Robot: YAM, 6 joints.
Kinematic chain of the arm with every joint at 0, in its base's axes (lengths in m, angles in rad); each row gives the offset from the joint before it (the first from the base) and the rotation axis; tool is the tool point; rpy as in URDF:
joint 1: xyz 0 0 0.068 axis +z
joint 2: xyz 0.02 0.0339 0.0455 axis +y
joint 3: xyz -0.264 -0.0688 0 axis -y
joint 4: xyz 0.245 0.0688 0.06 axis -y
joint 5: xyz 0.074 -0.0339 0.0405 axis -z
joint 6: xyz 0.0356 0 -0.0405 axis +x
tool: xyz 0 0 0 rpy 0 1.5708 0
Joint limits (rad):
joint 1: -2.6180..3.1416
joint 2: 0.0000..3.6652
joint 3: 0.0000..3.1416
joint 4: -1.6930..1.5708
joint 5: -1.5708..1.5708
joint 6: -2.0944..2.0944
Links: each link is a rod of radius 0.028 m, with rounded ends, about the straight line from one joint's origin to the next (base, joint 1, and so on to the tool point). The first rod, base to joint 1, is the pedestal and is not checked.
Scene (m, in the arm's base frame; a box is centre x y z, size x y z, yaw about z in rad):
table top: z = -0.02
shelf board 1: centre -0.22 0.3 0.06 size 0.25 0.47 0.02 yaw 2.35
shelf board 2: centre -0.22 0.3 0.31 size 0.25 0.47 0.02 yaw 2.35
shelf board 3: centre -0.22 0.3 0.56 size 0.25 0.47 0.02 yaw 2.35
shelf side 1: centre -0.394 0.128 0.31 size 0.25 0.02 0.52 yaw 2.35
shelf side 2: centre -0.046 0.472 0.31 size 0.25 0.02 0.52 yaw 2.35
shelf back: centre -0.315 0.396 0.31 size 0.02 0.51 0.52 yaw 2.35
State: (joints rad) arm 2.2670 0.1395 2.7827 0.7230 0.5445 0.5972
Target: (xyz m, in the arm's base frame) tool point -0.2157 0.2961 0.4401
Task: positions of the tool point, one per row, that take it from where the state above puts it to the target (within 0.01 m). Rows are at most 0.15 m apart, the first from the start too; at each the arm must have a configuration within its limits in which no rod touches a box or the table.
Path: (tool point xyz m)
1: 0.3562 -0.4166 0.3339
2: 0.2965 -0.3584 0.4557
3: 0.2201 -0.2705 0.5423
4: 0.1376 -0.1637 0.5842
5: 0.0595 -0.0523 0.5780
6: -0.0047 0.0491 0.5268
7: -0.0485 0.1268 0.4401
8: -0.0944 0.1825 0.4601
9: -0.1511 0.2408 0.4608
10: -0.2157 0.2961 0.4401

